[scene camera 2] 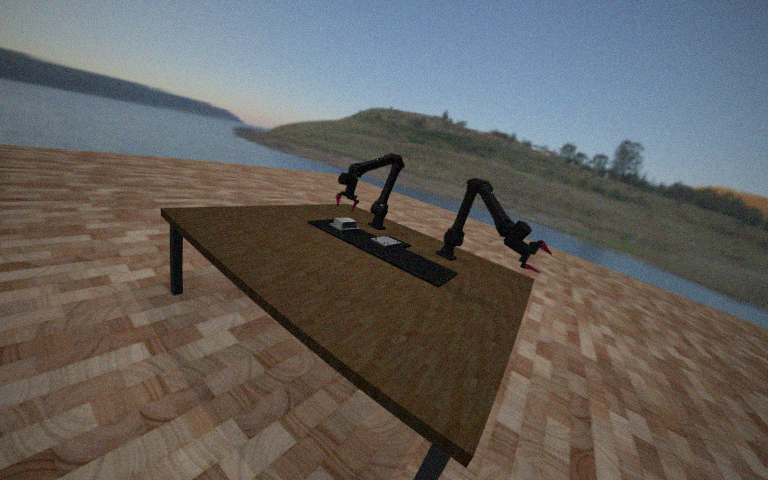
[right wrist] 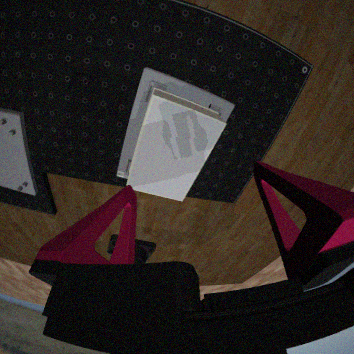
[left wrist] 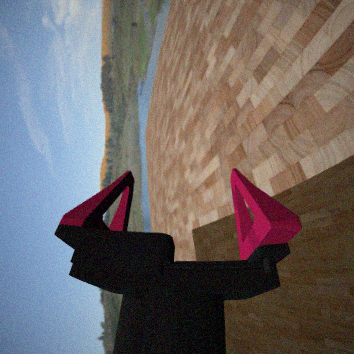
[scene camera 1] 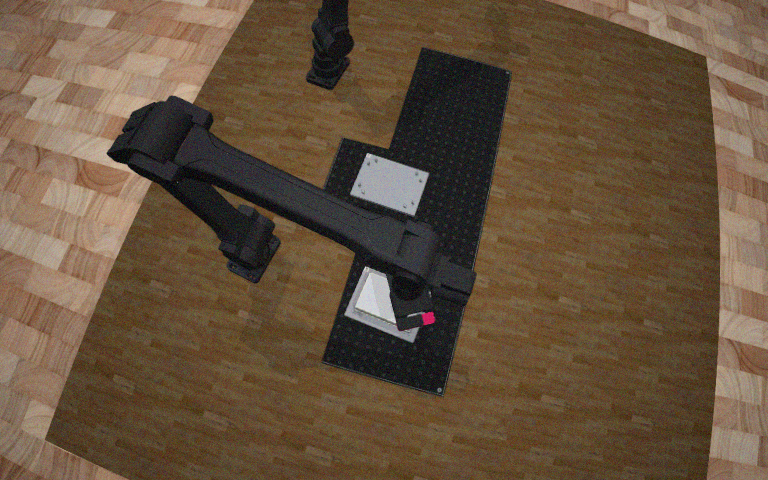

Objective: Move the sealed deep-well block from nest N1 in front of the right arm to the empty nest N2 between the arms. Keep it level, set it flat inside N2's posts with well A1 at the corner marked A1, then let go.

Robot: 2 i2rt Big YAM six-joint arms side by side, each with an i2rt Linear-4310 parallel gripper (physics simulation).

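Frame: origin at the left arm's base, x left, y back, z up, level; centimetres.
Seen in the pictures: left gripper, fingertip midpoint: [scene camera 2: 545, 263] [left wrist: 180, 173]; right gripper, fingertip midpoint: [scene camera 2: 344, 209] [right wrist: 191, 179] [scene camera 1: 404, 300]; left arm's base, link origin: [scene camera 2: 445, 256] [scene camera 1: 328, 71]; right arm's base, link origin: [scene camera 2: 376, 227] [scene camera 1: 254, 254].
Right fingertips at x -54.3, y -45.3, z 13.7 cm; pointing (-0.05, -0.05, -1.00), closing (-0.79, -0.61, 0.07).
Offsets run from my right fingertips to a thing's top centre. Level surfaces: height alone.
The pale sealed block {dx +0.3, dy +2.9, dz -7.1 cm} [scene camera 1: 373, 297] [scene camera 2: 344, 222] [right wrist: 180, 145] sits in nest N1 {dx +0.3, dy +2.9, dz -10.7 cm} [scene camera 1: 406, 336] [right wrist: 138, 117], a light grey plate. Nest N2 {dx +27.5, dy +14.4, dz -10.3 cm} [scene camera 1: 389, 183] [scene camera 2: 386, 241] [right wrist: 12, 160] is a grey plate with small corner posts and holds no block. My right gripper [scene camera 2: 346, 204] [right wrist: 191, 179] is open and empty above the block, which looks turned relative to the fingers in the right wrist view. In scene camera 1 it hides part of the block; one pink finger [scene camera 1: 428, 318] shows. My left gripper [scene camera 2: 543, 260] [left wrist: 180, 173] is open and empty, off by the table's edge. The A1 marks are unreadable.
A black perforated board {dz -12.4 cm} [scene camera 1: 455, 113] [scene camera 2: 421, 268] [right wrist: 85, 55] lies under both nests on the wooden table {dz -13.7 cm} [scene camera 1: 594, 254] [scene camera 2: 362, 316]. The right arm's dark link [scene camera 1: 283, 189] passes above the board between the nests in scene camera 1. The left arm's base [scene camera 1: 328, 73] [scene camera 2: 447, 251] stands beyond N2.
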